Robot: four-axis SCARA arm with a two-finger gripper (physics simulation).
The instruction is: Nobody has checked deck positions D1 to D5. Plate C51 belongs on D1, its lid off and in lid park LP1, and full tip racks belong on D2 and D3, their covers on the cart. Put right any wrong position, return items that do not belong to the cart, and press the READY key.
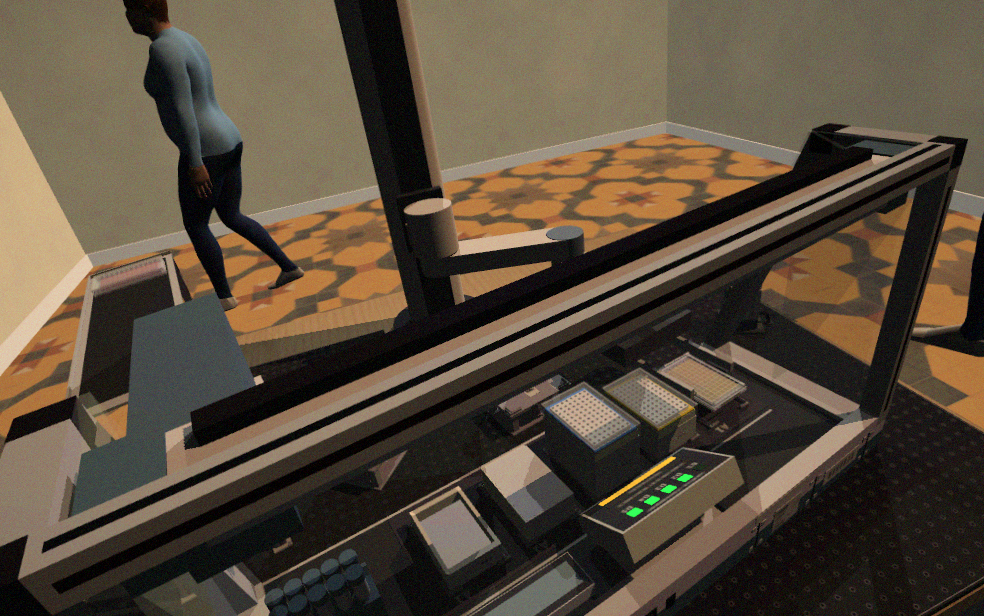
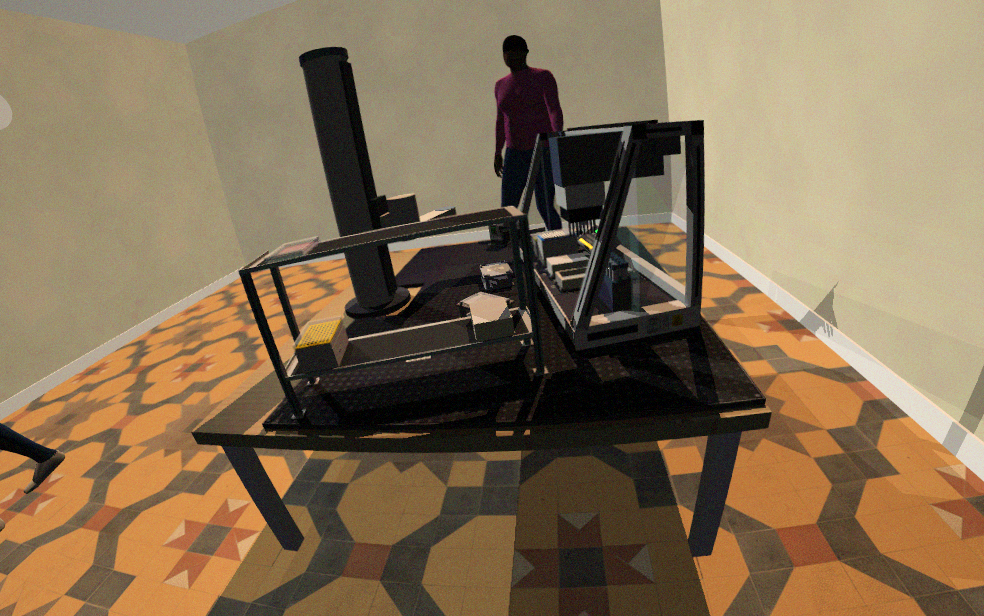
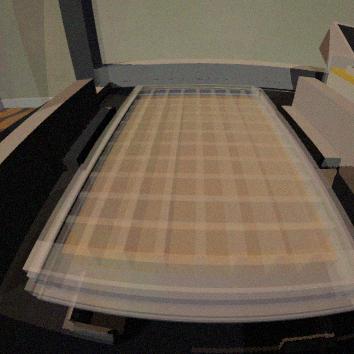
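Pixels of known places: gripper, between the fingertips: (image 1: 712, 380) (image 2: 548, 231) (image 3: 196, 91); arm's base, origin of its link: (image 2: 378, 304).
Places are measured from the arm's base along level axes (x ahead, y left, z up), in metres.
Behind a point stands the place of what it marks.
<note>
My gripper (image 3: 196, 91) {x 0.649, y 0.348, z 0.114 m} is shut on a lidded, many-welled plate. The plate (image 3: 200, 200) (image 1: 700, 381) has a clear lid on and orange-tan wells. It hangs level slightly above its deck nest, beside the tip racks; its label cannot be read. A blue-rimmed tip rack (image 1: 590, 415) and a yellow-rimmed tip rack (image 1: 648, 399) stand side by side. The yellow-rimmed one looks hazy, and I cannot tell whether a cover is on. The key panel (image 1: 599, 517) shows several green lights and a yellow bar. The READY key cannot be read.
A yellow-topped rack (image 2: 320, 335) {x 0.150, y -0.632, z 0.183 m} stands on the cart's lower shelf, and a clear cover (image 2: 294, 249) {x 0.157, y -0.639, z 0.379 m} lies on top of the cart (image 2: 384, 233) {x 0.315, y -0.538, z 0.363 m}. A pale block (image 1: 528, 486) {x 0.715, y -0.024, z 0.106 m}, a tray (image 1: 453, 533) {x 0.716, y -0.147, z 0.069 m} and blue-capped tubes (image 1: 313, 584) stand on the deck. Frame bars (image 1: 508, 305) {x 0.900, y -0.072, z 0.519 m} cross above.
</note>
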